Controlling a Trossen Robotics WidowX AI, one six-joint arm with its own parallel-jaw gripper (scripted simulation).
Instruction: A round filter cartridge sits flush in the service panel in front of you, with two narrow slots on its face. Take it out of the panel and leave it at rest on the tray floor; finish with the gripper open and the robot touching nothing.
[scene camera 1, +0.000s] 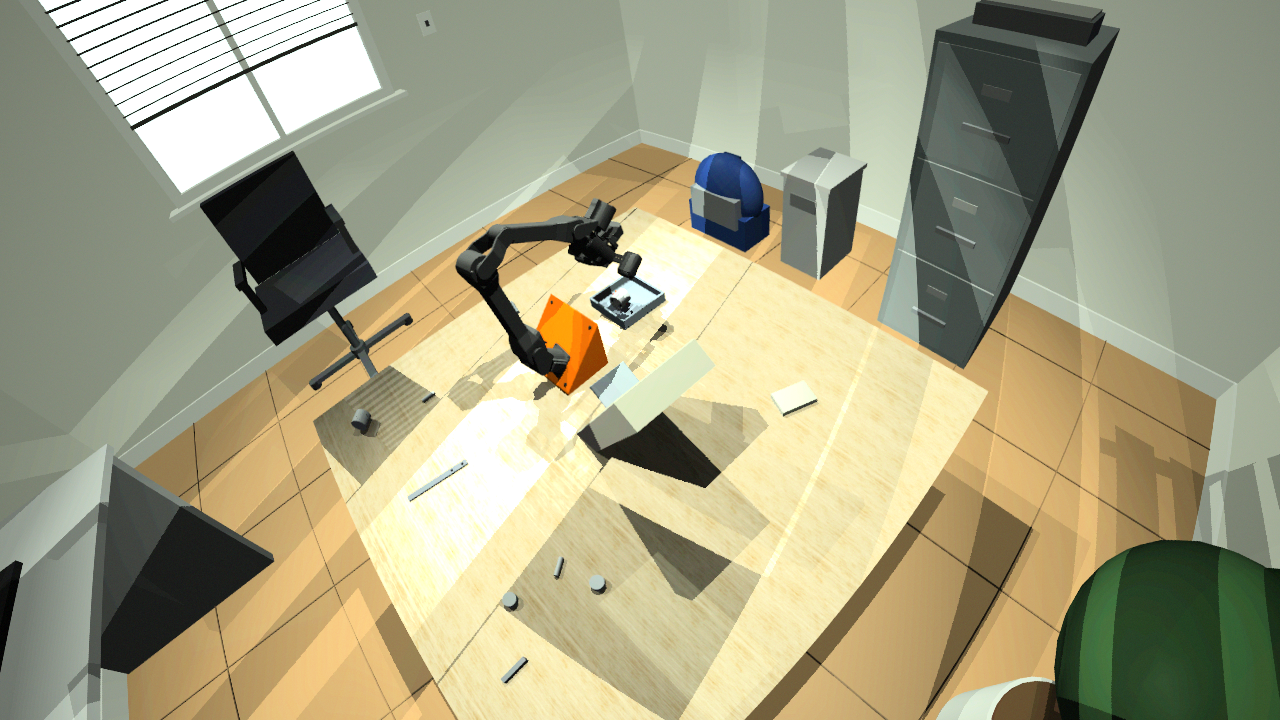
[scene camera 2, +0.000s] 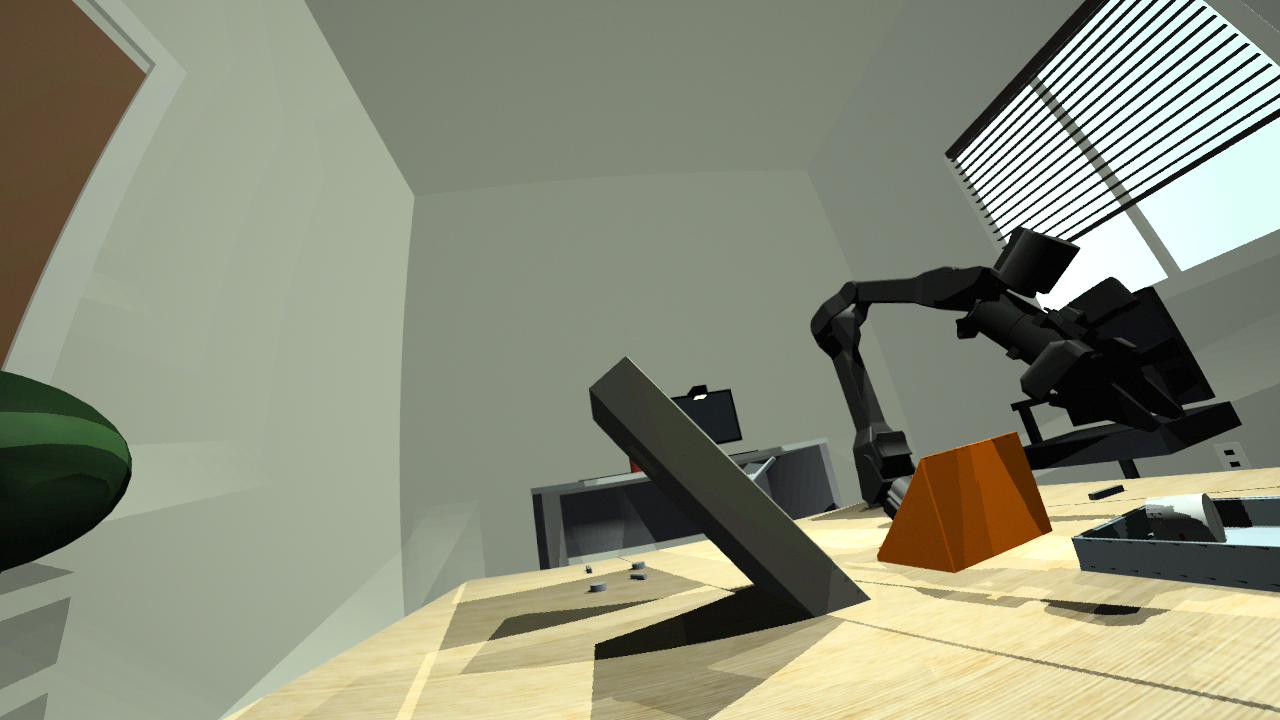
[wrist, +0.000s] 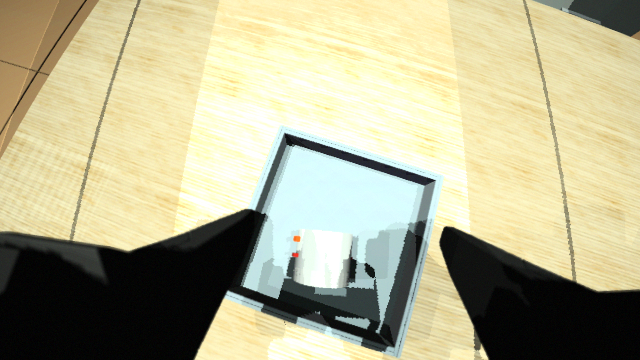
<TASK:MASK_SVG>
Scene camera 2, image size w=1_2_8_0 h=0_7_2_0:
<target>my gripper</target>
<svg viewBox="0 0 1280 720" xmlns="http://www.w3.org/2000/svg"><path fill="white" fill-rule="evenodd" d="M1009 331L1003 343L1004 349L1008 350L1006 356L1012 360L1021 359L1031 366L1022 375L1020 382L1022 392L1026 393L1035 402L1043 403L1050 401L1048 405L1053 407L1065 408L1093 417L1099 417L1149 433L1154 432L1161 426L1161 422L1151 413L1174 420L1183 413L1183 410L1142 372L1140 351L1136 350L1137 346L1122 338L1098 340L1097 336L1100 332L1096 331L1095 328L1105 324L1122 312L1129 312L1141 303L1123 283L1113 276L1097 283L1059 310L1051 310L1044 307L1044 310L1048 313L1040 308L1029 311Z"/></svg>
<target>round filter cartridge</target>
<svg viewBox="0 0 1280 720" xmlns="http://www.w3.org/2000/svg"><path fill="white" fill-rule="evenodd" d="M1226 536L1221 517L1217 512L1218 510L1207 494L1147 498L1145 502L1147 519L1157 541L1225 543Z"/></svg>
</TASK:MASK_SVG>
